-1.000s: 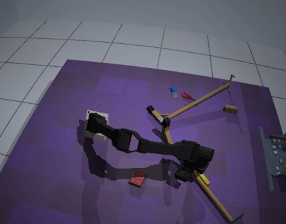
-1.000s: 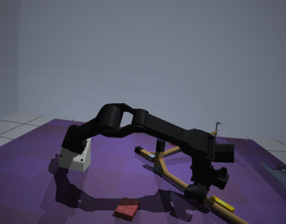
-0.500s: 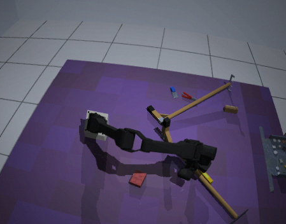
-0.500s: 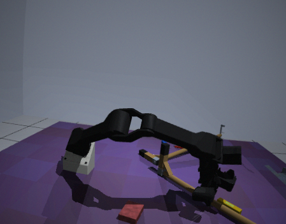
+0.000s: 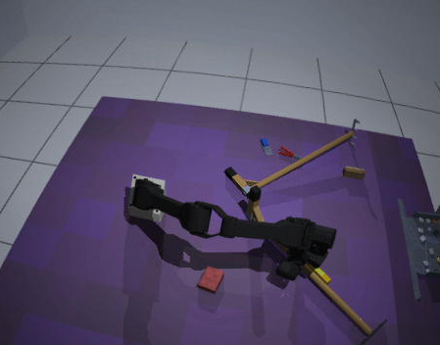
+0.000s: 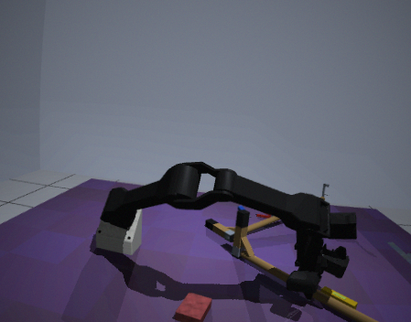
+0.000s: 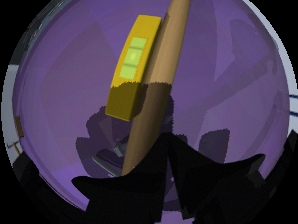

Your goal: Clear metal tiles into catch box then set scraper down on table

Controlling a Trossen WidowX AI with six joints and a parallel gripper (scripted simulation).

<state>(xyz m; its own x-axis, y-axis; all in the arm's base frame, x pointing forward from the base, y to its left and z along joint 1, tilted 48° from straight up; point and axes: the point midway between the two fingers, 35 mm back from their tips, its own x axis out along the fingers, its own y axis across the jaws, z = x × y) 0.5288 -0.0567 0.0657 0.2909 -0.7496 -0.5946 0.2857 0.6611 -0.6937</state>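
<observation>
Now: gripper tip 5 cm below the long scraper and 3 cm short of it. From my gripper tip the other things lie so: red block: 25 cm behind, 12 cm to the right; then yellow block: 7 cm ahead, 1 cm above; then brown block: 52 cm to the left, 15 cm ahead, 1 cm above.
</observation>
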